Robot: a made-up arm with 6 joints.
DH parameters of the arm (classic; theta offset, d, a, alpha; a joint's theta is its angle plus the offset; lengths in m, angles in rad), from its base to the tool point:
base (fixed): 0.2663 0 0.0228 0
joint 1: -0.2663 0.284 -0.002 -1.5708
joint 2: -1.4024 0 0.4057 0
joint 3: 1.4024 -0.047 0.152 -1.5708
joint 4: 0 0.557 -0.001 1.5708
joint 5: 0 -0.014 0.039 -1.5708
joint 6: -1.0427 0 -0.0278 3.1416
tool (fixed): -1.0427 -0.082 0 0
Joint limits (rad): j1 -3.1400..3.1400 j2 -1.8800..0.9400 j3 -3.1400..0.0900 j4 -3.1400..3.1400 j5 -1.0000..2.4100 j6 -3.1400..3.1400
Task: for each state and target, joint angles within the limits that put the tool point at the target. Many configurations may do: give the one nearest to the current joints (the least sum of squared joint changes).
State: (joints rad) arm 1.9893 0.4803 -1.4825 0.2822 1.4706 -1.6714
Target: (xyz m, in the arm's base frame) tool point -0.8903 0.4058 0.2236
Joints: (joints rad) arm 2.7961 0.9400 -1.9342 0.1564 0.7255 -1.8274
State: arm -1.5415 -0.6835 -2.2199 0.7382 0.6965 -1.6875
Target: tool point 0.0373 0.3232 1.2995
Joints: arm -1.8147 -0.7048 -2.3915 0.7452 0.7028 -1.7215
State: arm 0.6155 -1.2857 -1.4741 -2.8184 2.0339 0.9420
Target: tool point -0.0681 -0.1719 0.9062
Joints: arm 0.7840 -1.5031 -0.8528 -2.7324 2.1821 0.9846
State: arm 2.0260 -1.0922 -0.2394 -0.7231 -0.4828 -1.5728
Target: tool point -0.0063 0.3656 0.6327
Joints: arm 1.6977 -0.9548 -0.3322 -0.6283 -0.4226 -1.5432
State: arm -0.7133 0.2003 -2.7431 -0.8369 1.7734 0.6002
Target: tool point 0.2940 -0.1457 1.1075
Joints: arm -0.1607 -0.2483 -2.0437 -0.5512 2.1525 0.7300
